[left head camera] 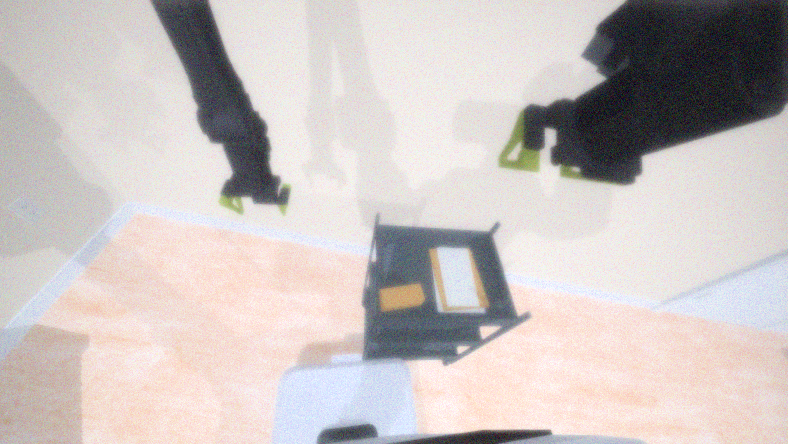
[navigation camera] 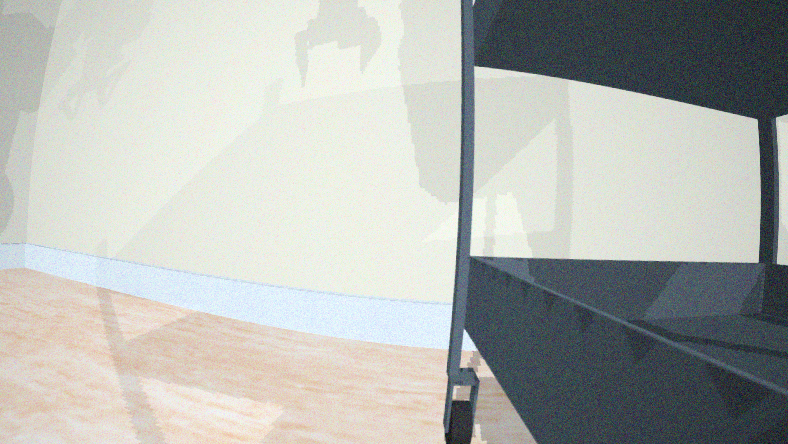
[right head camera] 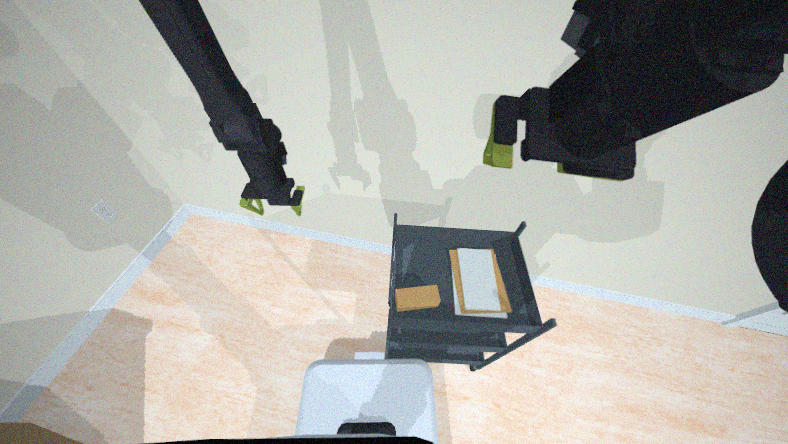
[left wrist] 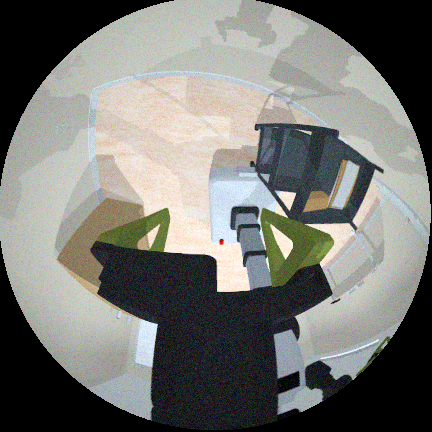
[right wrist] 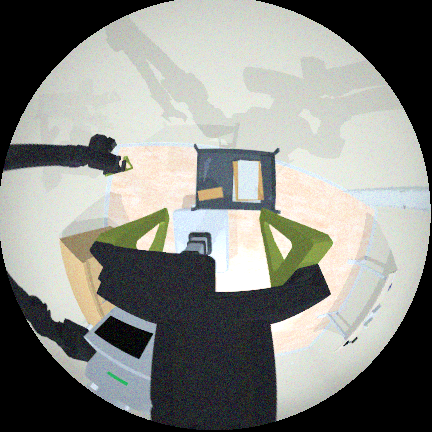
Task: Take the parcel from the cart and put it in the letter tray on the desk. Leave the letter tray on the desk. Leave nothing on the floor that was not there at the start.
Labels:
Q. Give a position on a tan cabinet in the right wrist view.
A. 82, 269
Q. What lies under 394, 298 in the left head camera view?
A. A tan parcel.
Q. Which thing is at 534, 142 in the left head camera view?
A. The right gripper.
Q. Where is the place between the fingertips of the left gripper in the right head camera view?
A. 281, 214

